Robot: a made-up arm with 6 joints.
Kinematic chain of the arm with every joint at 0, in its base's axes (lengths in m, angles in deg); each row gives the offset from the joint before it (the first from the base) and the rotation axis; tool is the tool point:
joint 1: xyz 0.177 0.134 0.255 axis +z
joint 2: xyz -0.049 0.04 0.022 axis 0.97 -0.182 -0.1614
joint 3: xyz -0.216 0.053 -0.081 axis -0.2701 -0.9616 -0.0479
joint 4: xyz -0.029 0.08 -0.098 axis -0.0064 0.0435 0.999
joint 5: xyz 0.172 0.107 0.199 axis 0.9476 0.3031 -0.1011
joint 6: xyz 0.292 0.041 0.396 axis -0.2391 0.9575 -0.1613
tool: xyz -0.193 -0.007 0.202
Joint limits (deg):
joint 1: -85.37..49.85
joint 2: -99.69..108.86
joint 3: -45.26..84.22
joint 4: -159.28..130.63
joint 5: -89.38..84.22
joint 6: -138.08..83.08
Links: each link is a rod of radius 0.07 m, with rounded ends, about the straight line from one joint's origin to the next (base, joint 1, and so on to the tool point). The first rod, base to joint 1, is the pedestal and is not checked.
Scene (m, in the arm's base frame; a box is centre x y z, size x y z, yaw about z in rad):
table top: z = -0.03
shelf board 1: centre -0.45 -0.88 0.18 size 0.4 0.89 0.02 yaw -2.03
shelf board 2: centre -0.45 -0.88 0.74 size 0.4 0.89 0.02 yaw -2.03
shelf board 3: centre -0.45 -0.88 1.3 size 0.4 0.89 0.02 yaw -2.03
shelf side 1: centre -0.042 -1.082 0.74 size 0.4 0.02 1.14 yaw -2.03
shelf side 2: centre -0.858 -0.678 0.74 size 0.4 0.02 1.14 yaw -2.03
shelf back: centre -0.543 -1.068 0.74 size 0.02 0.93 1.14 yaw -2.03
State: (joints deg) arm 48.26 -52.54 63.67 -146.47 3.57 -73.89
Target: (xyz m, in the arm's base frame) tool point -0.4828 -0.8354 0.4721
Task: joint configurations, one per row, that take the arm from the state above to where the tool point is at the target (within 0.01 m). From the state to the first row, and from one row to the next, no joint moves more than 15 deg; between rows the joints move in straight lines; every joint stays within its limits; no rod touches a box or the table.
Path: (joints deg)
1: 48.44 -55.08 63.87 -147.89 4.20 -60.55
2: 48.61 -57.62 64.08 -149.32 4.83 -47.20
3: 48.79 -60.16 64.28 -150.74 5.47 -33.86
4: 48.97 -62.70 64.49 -152.16 6.10 -20.52
5: 49.14 -65.24 64.69 -153.59 6.73 -7.17
6: 49.32 -67.78 64.90 -155.01 7.36 6.17
7: 49.50 -70.32 65.10 -156.43 7.99 19.51
8: 49.67 -72.85 65.30 -157.86 8.62 32.86
9: 49.85 -75.39 65.51 -159.28 9.26 46.20

